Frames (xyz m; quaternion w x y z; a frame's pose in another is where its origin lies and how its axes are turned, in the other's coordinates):
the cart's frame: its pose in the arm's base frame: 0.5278 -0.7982 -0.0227 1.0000 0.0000 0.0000 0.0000
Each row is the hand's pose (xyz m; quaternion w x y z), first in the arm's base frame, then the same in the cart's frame.
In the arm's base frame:
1: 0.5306 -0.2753 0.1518 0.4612 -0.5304 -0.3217 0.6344
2: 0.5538 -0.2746 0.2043 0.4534 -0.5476 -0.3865 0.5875
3: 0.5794 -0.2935 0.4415 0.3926 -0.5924 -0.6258 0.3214
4: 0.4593 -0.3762 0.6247 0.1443 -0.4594 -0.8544 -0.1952
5: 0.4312 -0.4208 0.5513 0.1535 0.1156 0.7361 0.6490
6: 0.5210 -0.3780 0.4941 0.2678 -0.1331 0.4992 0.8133
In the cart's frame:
1: 0.0028 0.5229 0.1745 0.4612 -0.5304 -0.3217 0.6344
2: 0.0260 0.5236 0.2270 0.4534 -0.5476 -0.3865 0.5875
3: 0.0516 0.5047 0.4642 0.3926 -0.5924 -0.6258 0.3214
4: -0.0685 0.4220 0.6474 0.1443 -0.4594 -0.8544 -0.1952
5: -0.0966 0.3774 0.5740 0.1535 0.1156 0.7361 0.6490
6: -0.0068 0.4202 0.5168 0.2678 -0.1331 0.4992 0.8133

